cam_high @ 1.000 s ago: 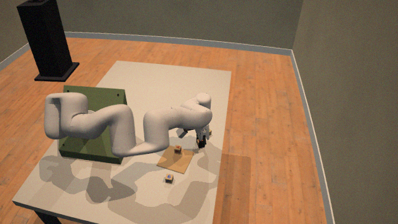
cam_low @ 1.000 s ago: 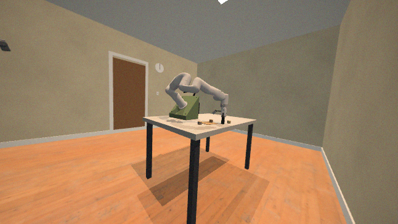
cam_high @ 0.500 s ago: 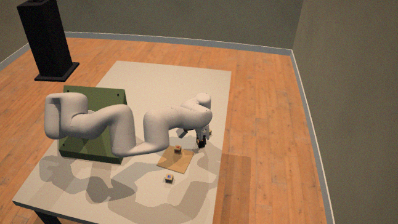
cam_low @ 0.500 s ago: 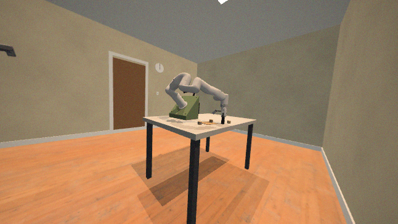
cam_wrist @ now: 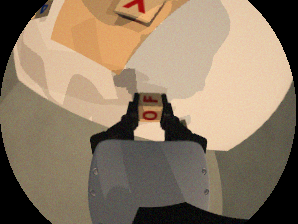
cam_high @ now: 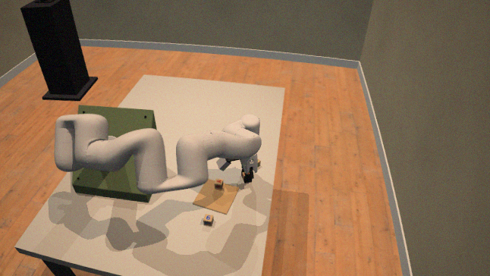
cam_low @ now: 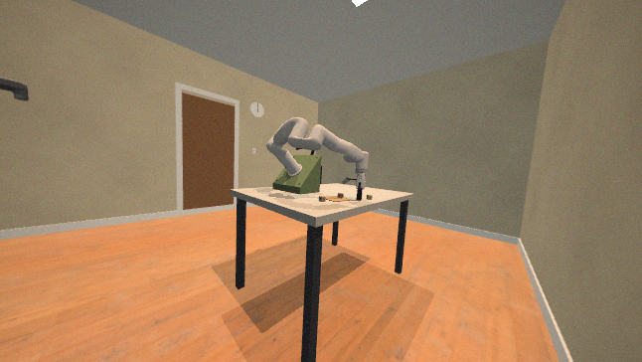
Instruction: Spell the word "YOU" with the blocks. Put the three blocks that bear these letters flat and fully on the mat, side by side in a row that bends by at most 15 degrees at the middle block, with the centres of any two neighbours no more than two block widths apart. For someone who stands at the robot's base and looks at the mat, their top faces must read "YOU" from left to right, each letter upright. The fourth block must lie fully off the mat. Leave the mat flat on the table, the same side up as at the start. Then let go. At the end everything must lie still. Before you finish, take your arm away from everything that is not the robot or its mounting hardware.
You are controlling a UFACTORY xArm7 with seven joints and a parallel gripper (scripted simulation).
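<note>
My gripper is now 11 cm past the tan mat, 10 cm to the left of it and 2 cm above it. From my hand the other things lie so: red block: 1 cm below.
</note>
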